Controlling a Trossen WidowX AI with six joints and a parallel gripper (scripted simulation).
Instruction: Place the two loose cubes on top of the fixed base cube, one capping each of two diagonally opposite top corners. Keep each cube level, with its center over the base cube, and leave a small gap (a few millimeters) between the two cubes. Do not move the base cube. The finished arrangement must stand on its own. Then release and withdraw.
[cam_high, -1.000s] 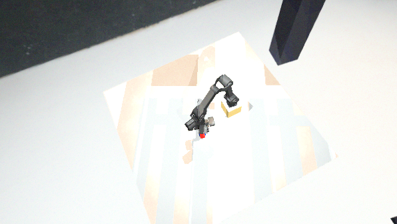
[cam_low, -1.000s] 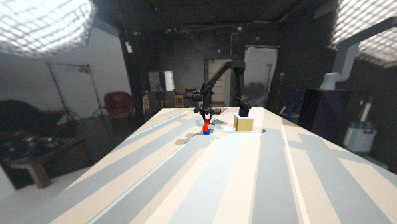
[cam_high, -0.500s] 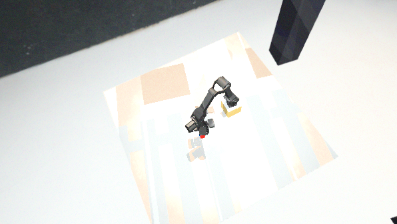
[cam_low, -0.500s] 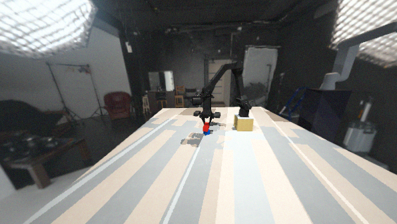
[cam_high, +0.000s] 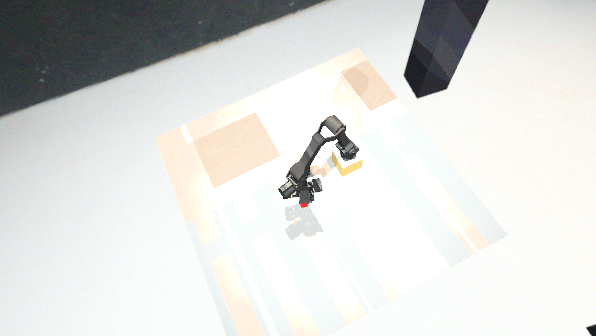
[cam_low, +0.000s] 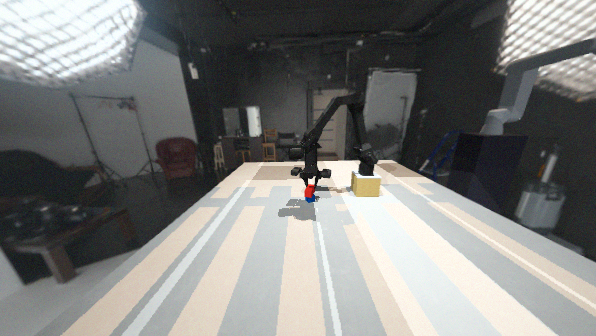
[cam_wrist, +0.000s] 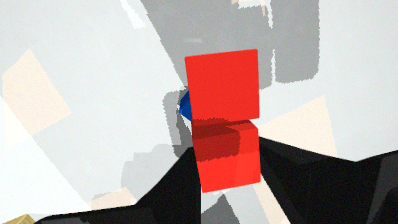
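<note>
The blue cube is 40 mm below my gripper tip and 20 mm to the left of it.
</note>
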